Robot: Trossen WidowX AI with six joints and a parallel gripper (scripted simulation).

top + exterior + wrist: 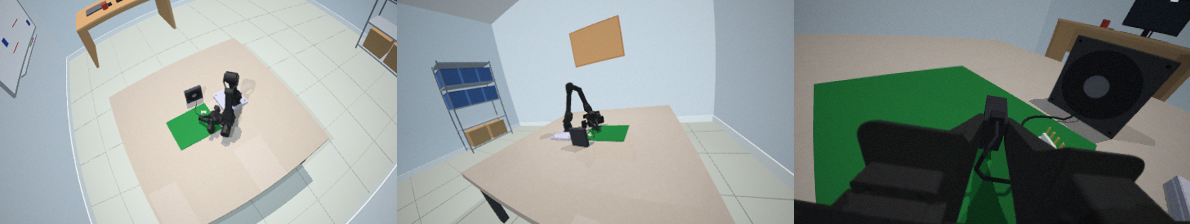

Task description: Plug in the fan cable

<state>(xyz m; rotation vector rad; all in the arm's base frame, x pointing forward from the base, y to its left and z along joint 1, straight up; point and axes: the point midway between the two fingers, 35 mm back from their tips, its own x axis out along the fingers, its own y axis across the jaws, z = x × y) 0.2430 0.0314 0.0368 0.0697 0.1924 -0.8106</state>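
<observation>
The fan header is 6 cm to the right of my gripper tip, 5 cm below it and 4 cm behind it. The rest, counted from my gripper tip: black plug (1 cm below); black fan (18 cm to the right, 4 cm behind, 1 cm above); green board (7 cm ahead, 6 cm below).
</observation>
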